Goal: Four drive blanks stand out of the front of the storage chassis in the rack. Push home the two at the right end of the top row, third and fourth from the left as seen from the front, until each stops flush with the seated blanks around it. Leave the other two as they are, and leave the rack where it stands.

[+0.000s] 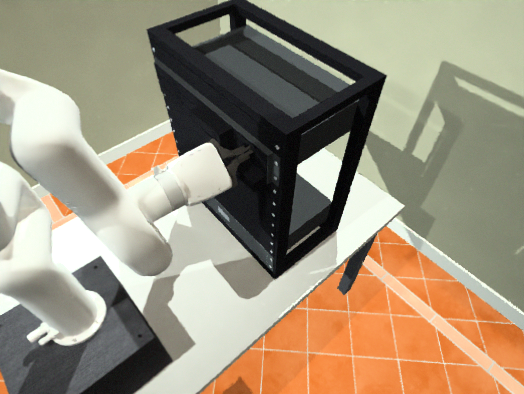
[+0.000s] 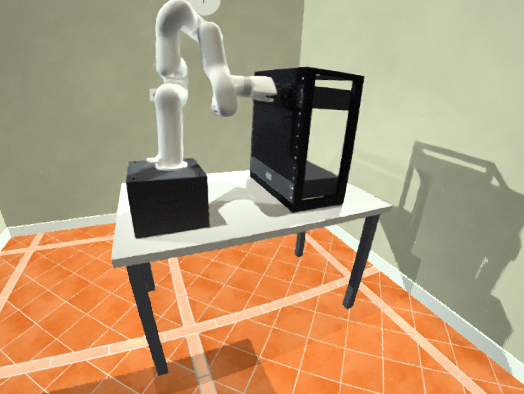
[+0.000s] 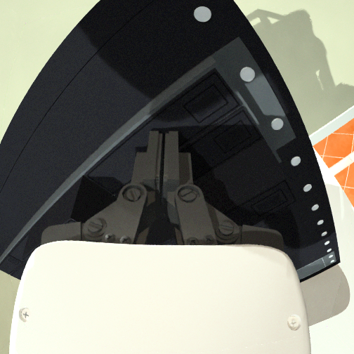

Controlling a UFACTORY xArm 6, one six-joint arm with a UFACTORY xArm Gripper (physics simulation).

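Seen in the pictures: gripper, between the fingertips: [image 1: 249, 149] [image 2: 289, 90]; arm's base, origin of its link: [image 1: 77, 317] [image 2: 171, 166].
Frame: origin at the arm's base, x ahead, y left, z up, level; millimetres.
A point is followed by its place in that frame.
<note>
The black rack [image 1: 350, 160] {z 158, x 715, y -227 mm} [image 2: 353, 140] {z 112, x 746, y -234 mm} [image 3: 165, 30] stands upright on the table, holding the dark storage chassis [image 3: 231, 56]. My gripper [image 1: 249, 149] {z 305, x 456, y -120 mm} [image 3: 163, 149] is shut and empty, its fingertips at the chassis front by the third blank of the top row; contact is not clear, and the fingers hide most of that blank. The fourth top-row blank [image 3: 205, 103] shows right of the fingertips and looks about level with its surroundings. A dark blank [image 1: 226, 134] {z 318, x 444, y -62 mm} [image 3: 92, 200] stands out further left. Another blank [image 1: 248, 175] {z 270, x 424, y -146 mm} [image 3: 270, 200] stands out lower right. Shadow blurs depths.
The rack stands on the white table [image 1: 215, 295] {z -210, x 300, y -109 mm} [image 2: 235, 220] {z -210, x 212, y -156 mm}. The black base block [image 1: 125, 320] {z -2, x 73, y -84 mm} [image 2: 167, 200] {z -76, x -50, y -153 mm} carries the arm. A grey unit [image 1: 220, 212] {z -123, x 483, y 62 mm} [image 2: 270, 177] {z -117, x 484, y 26 mm} sits at the rack's bottom. The rack's screw-dotted right front post [image 1: 282, 215] {z 138, x 472, y -208 mm} is close to the gripper.
</note>
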